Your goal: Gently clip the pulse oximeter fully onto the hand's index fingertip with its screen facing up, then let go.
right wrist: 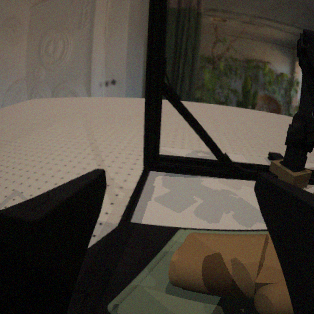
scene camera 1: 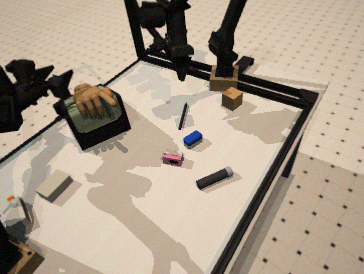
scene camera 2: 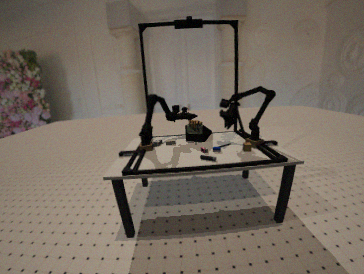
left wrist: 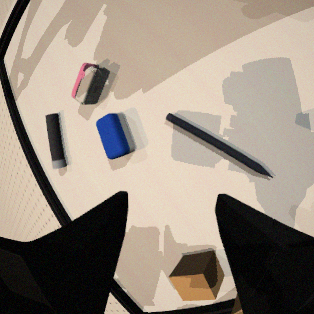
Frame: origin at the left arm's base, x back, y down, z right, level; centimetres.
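Seen in the pictures: left gripper, between the fingertips: [scene camera 1: 181,80] [scene camera 2: 226,128] [left wrist: 172,201]; right gripper, between the fingertips: [right wrist: 183,180] [scene camera 1: 63,68] [scene camera 2: 196,115]; left arm's base, origin of its link: [right wrist: 291,165] [scene camera 1: 224,72] [scene camera 2: 254,139]; right arm's base, origin of its link: [scene camera 1: 1,262] [scene camera 2: 145,143].
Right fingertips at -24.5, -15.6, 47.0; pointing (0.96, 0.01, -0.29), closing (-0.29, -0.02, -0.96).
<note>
Pixels of each thing's middle, then the offset from my right fingertips to it, as dx, dy, dz.
- black device, middle of its body: [left wrist: 88,83] [scene camera 1: 173,157] [scene camera 2: 204,149] -15.4, +19.0, -35.6
- blue block, middle of its body: [left wrist: 114,135] [scene camera 1: 193,139] -7.7, +19.0, -40.2
- black pen, middle of its body: [left wrist: 219,144] [scene camera 1: 183,114] +4.7, +20.2, -34.7
- dark cylinder, middle of its body: [left wrist: 54,140] [scene camera 1: 214,177] -20.8, +19.3, -48.3
- wooden cube, middle of its body: [left wrist: 198,276] [scene camera 1: 232,98] +12.0, +18.1, -50.8
- grey block, middle of its body: [scene camera 1: 54,185] -29.1, +19.1, -4.5
- orange-marked pale object, middle of its body: [scene camera 1: 15,211] -38.0, +19.2, +2.2
A small pink, white and black device [scene camera 1: 172,159] [scene camera 2: 204,149] [left wrist: 91,84], which looks like the pulse oximeter, lies on the table, apart from both grippers. The tan hand [scene camera 1: 94,100] [scene camera 2: 195,123] [right wrist: 220,262] rests on a green pad on a black stand [scene camera 1: 106,137] [scene camera 2: 201,135]. I cannot tell which finger is the index. My right gripper [scene camera 1: 62,81] [scene camera 2: 194,117] [right wrist: 183,180] is open and empty, close to the hand and a little above it. My left gripper [scene camera 1: 181,77] [scene camera 2: 229,125] [left wrist: 172,201] is partly open and empty, above the table.
A blue block [scene camera 1: 193,138] [left wrist: 114,136], a black pen [scene camera 1: 183,116] [left wrist: 220,145], a dark cylinder [scene camera 1: 214,178] [left wrist: 56,140] and a wooden cube [scene camera 1: 232,99] [left wrist: 197,275] lie nearby. A grey block [scene camera 1: 55,186] and an orange-marked pale object [scene camera 1: 16,215] are at the left.
</note>
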